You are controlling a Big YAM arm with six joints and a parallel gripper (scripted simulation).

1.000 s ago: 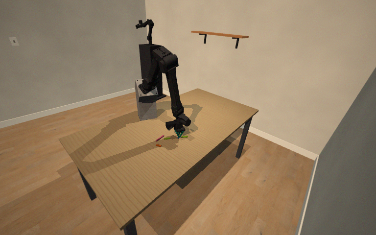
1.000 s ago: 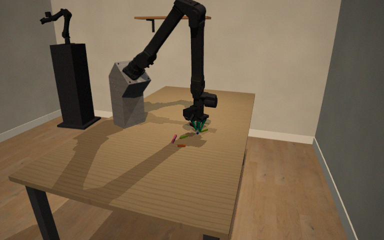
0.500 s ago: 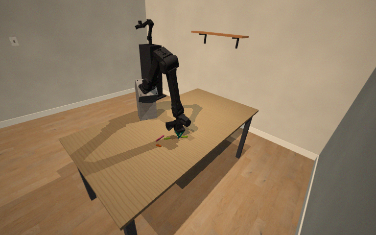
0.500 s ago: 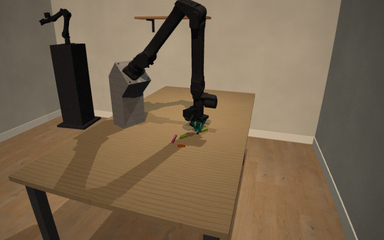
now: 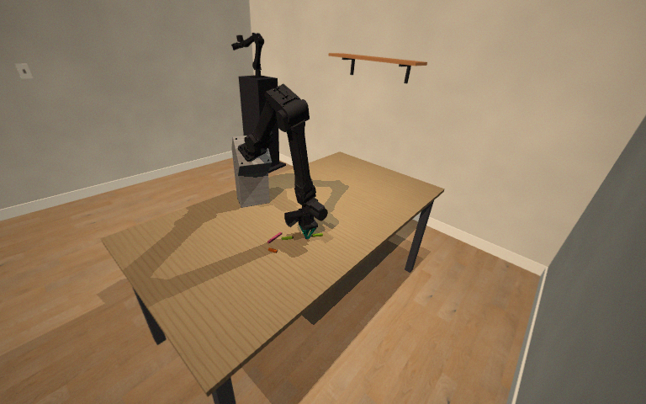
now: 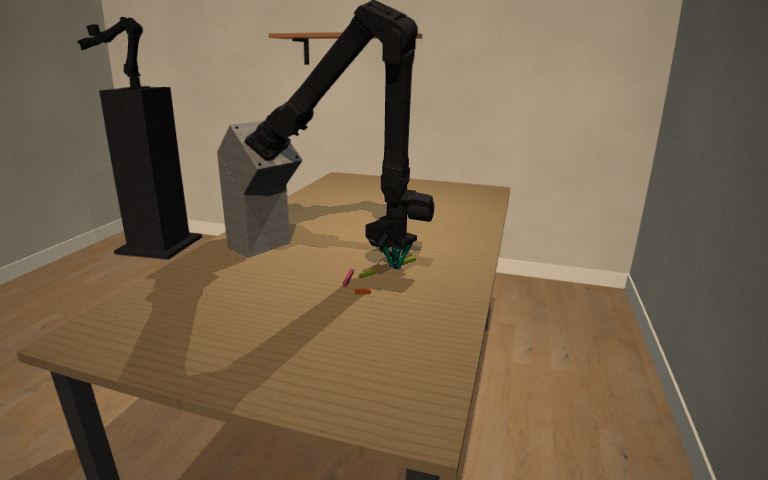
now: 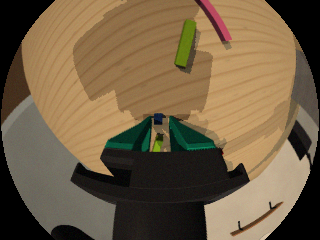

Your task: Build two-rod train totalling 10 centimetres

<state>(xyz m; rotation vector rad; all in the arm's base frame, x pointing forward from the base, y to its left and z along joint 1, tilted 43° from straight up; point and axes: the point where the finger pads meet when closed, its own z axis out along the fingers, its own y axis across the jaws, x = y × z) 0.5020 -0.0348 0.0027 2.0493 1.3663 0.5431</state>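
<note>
Right now the blue rod is 1 cm to the right of my hand. The rest, counted from my hand: pink rod (11 cm behind, 10 cm to the right); orange rod (6 cm behind, 17 cm to the right); red rod (5 cm behind, 10 cm to the left).
</note>
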